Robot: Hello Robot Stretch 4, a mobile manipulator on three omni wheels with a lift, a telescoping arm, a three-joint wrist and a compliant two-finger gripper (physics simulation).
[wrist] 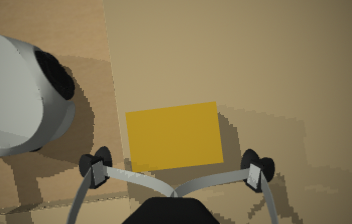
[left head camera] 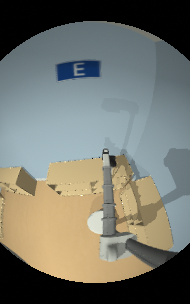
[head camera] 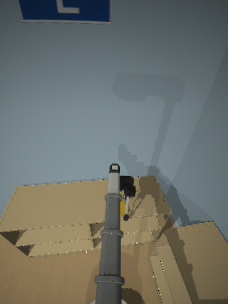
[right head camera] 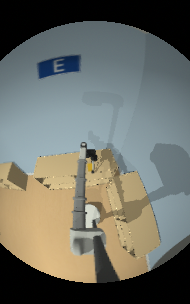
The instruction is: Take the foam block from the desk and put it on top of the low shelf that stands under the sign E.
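Pixels of known places: gripper, fingertip midpoint: [wrist: 176, 161] [head camera: 125, 208] [right head camera: 92, 167]; robot's base, origin of the base link: [left head camera: 100, 221] [right head camera: 86, 214].
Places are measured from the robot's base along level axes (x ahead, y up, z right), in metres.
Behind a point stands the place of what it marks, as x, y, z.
The yellow foam block [head camera: 122, 208] @(0.612, 0.628, 0.065) [right head camera: 90, 167] @(0.604, 0.628, 0.066) [wrist: 174, 136] @(0.628, 0.628, 0.055) lies flat on top of the low shelf [head camera: 55, 202] @(0.657, 0.582, -0.439) [left head camera: 70, 173] @(0.617, 0.583, -0.424) [right head camera: 57, 166] @(0.627, 0.583, -0.392) [wrist: 200, 50] @(0.653, 0.583, -0.043), close to its front edge and towards its right end. The blue sign E [head camera: 65, 11] @(0.920, 1.661, -0.247) [left head camera: 67, 71] @(0.903, 1.707, -0.332) [right head camera: 47, 67] @(0.902, 1.722, -0.335) is on the wall above this shelf. My gripper [wrist: 176, 161] @(0.630, 0.595, 0.087) is open in the wrist view. Its fingertips stand wide apart, one out to each side of the block's near end, with gaps and no contact visible. In the head view the arm hides part of the block and gripper.
Another low unit [head camera: 202, 260] @(0.326, 0.583, 0.529) [left head camera: 155, 202] @(0.148, 0.583, 0.671) [right head camera: 142, 205] @(0.062, 0.583, 0.681) stands at the right, near the shelf's right end. A further unit [left head camera: 25, 181] @(0.441, 0.337, -1.443) [right head camera: 12, 175] @(0.396, 0.456, -1.436) stands to the left, across a gap. The wall [head camera: 60, 100] @(0.903, 1.267, -0.338) rises behind the shelf. My pale base [wrist: 17, 95] @(0.110, 0.187, -0.005) shows beside the shelf.
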